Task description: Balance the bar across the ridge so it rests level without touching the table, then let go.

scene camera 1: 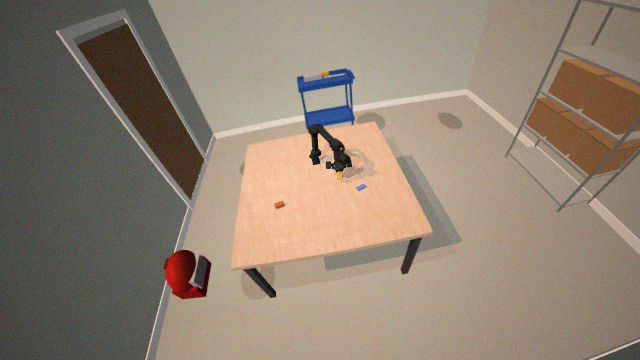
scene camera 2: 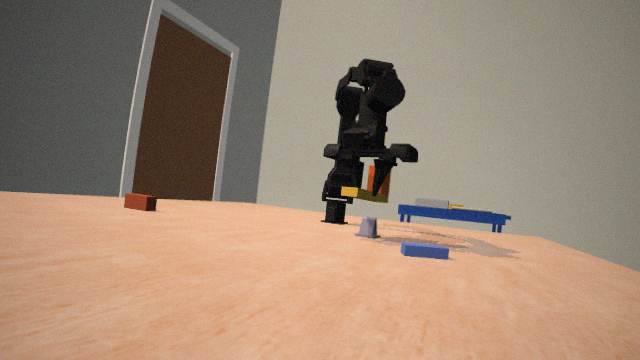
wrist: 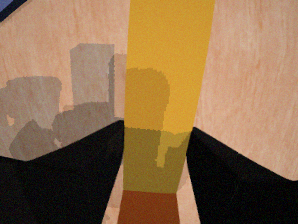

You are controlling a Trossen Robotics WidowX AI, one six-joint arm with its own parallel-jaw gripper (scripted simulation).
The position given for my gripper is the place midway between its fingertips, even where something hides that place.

Note:
My gripper (scene camera 2: 365, 195) carries a bar (scene camera 2: 382, 196).
The bar shows as well in the wrist view (wrist: 167, 54). My gripper shows as well in the wrist view (wrist: 156, 131).

